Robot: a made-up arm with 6 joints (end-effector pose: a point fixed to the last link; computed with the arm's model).
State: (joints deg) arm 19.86 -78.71 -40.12 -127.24 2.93 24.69
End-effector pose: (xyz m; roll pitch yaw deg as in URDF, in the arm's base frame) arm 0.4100 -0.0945 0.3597 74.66 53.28 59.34
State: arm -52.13 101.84 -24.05 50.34 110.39 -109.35
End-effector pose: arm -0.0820 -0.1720 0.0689 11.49 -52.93 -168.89
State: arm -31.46 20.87 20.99 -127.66 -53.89 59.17
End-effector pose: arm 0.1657 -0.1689 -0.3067 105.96 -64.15 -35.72
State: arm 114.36 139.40 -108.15 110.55 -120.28 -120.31
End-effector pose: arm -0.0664 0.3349 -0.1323 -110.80 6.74 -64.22
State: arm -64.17 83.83 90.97 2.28 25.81 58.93
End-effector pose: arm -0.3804 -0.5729 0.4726 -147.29 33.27 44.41
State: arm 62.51 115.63 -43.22 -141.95 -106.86 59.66
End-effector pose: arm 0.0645 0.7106 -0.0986 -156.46 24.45 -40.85
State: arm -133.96 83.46 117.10 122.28 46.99 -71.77
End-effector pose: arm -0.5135 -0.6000 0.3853 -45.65 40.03 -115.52
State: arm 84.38 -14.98 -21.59 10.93 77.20 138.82
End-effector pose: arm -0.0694 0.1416 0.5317 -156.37 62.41 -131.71
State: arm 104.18 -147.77 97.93 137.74 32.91 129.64
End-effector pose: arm 0.0056 0.8292 -0.2117 112.97 38.67 -48.41
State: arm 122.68 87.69 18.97 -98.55 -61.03 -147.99
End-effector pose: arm -0.1390 0.2799 -0.1761 14.24 16.88 -114.19
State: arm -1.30 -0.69 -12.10 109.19 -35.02 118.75
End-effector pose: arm 0.2928 0.4223 0.1559 -112.06 -33.95 -107.44
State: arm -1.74 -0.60 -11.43 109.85 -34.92 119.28
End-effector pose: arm 0.3005 0.4205 0.1518 -111.27 -34.59 -109.37
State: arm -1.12 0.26 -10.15 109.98 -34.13 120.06
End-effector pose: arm 0.3026 0.4231 0.1582 -110.24 -33.80 -110.94
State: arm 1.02 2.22 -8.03 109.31 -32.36 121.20
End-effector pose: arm 0.2964 0.4312 0.1795 -109.14 -30.95 -111.85
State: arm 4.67 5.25 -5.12 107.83 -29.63 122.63
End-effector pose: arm 0.2814 0.4423 0.2154 -108.35 -26.11 -111.97
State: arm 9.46 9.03 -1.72 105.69 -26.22 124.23
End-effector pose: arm 0.2598 0.4511 0.2612 -108.22 -19.90 -111.42
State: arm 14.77 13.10 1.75 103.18 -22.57 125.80
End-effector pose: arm 0.2360 0.4538 0.3098 -108.92 -13.27 -110.53
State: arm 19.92 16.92 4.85 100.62 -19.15 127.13
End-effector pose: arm 0.2146 0.4501 0.3538 -110.29 -7.13 -109.59
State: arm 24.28 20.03 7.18 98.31 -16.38 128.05
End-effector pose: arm 0.1980 0.4426 0.3884 -111.93 -2.15 -108.68
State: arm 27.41 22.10 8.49 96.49 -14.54 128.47
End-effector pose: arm 0.1862 0.4348 0.4115 -113.35 1.36 -107.66
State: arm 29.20 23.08 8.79 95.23 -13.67 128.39
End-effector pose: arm 0.1778 0.4290 0.4241 -114.21 3.49 -106.43
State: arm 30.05 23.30 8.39 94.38 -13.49 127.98
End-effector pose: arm 0.1711 0.4252 0.4300 -114.61 4.70 -104.98
